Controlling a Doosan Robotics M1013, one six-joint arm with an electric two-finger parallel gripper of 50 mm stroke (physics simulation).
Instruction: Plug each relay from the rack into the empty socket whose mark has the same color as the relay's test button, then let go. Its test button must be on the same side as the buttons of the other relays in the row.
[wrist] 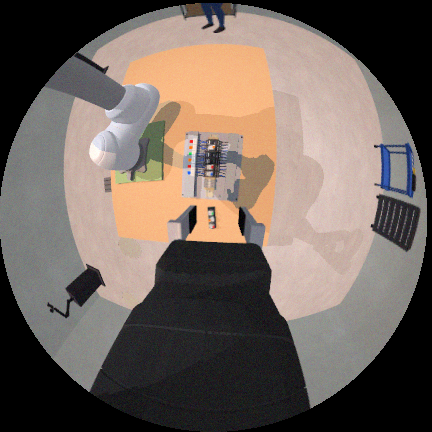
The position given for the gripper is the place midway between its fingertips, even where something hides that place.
Note:
In view: the gripper (217, 214) and a grey board (219, 181).

